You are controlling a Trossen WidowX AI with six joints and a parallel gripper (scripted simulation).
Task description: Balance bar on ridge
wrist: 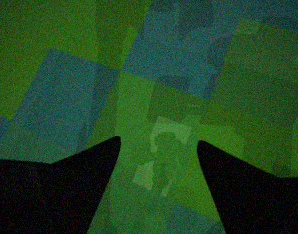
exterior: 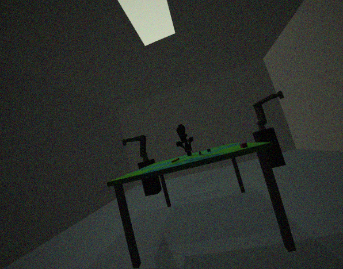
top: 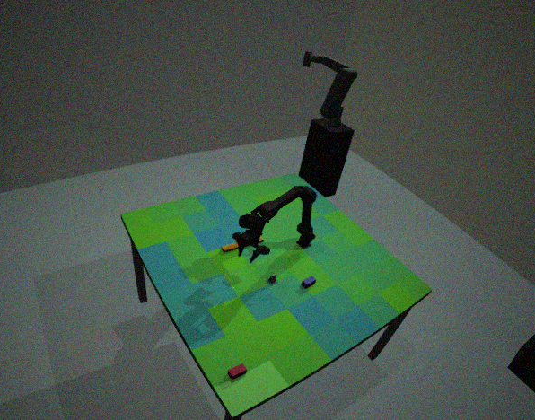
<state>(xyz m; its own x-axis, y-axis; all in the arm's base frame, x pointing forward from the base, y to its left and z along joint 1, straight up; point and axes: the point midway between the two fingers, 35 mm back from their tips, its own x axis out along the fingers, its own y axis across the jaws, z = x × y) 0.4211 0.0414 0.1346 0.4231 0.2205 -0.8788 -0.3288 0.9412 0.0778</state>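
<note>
My gripper tip is 18 cm to the left of the bar, 11 cm past it and 10 cm above it. Also, from my gripper tip: red block (45 cm to the left, 30 cm ahead, 9 cm below); then blue block (26 cm behind, 20 cm to the left, 9 cm below).
</note>
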